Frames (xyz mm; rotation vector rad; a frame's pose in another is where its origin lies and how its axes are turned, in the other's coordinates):
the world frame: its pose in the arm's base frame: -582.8 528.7 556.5 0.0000 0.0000 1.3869
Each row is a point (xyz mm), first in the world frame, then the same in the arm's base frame.
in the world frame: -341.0 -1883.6 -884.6
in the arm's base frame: 1206.7 -151.0 -328.1
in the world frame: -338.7 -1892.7 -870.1
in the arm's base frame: 1216.1 -150.4 -313.6
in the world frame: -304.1 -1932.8 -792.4
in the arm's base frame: 1261.8 -123.7 -235.9
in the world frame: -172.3 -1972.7 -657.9
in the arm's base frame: 1325.1 -1.4 -101.4
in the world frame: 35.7 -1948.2 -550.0
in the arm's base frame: 1339.1 207.5 6.5
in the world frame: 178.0 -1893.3 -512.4
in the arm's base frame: 1311.1 357.5 44.1
